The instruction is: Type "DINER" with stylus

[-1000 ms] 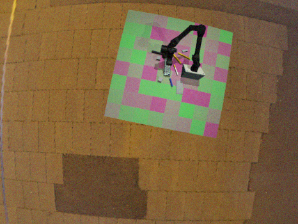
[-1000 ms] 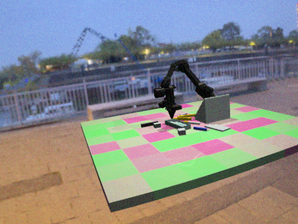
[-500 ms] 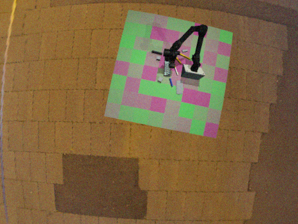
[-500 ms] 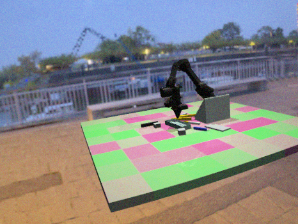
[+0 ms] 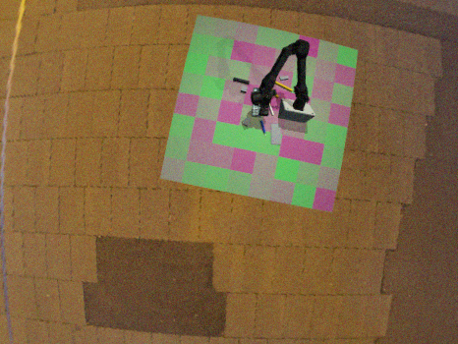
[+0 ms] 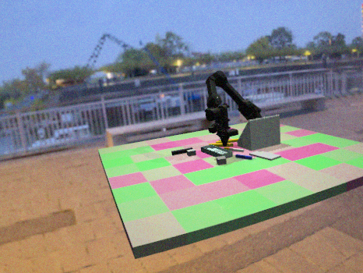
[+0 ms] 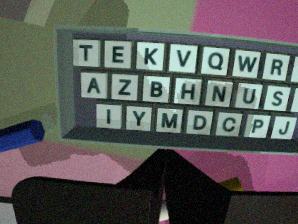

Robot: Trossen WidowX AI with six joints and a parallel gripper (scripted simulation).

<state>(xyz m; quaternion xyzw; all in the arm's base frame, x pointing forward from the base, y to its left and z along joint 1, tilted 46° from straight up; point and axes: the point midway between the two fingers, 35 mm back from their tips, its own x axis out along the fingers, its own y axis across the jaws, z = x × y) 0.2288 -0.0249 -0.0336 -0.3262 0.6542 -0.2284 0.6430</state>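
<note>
The blue stylus lies 16 cm to the left of my gripper tip, 5 cm behind it and 3 cm below it. The rest, counted from my gripper tip: flat grey slab (16 cm to the left, 14 cm behind, 4 cm below); white pen (6 cm behind, 3 cm to the right, 3 cm below); black bar (18 cm ahead, 17 cm to the right, 3 cm below).
</note>
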